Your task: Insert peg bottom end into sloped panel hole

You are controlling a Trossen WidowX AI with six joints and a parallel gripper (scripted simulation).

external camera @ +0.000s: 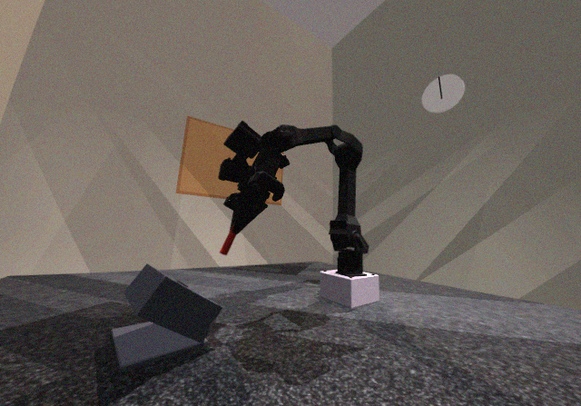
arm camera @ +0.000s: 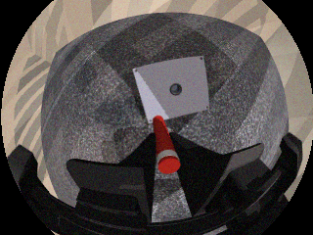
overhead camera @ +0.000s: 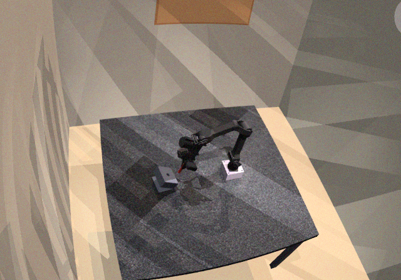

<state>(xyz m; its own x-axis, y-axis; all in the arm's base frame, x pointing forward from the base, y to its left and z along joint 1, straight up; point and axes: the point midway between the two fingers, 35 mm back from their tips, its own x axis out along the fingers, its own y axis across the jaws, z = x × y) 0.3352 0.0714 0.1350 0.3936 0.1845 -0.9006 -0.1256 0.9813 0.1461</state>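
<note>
My gripper tip is now 9 cm short of the grey sloped panel, 1 cm to the left of it and 11 cm above it. Round my gripper tip: red round peg: 1 cm behind, 2 cm above.
</note>
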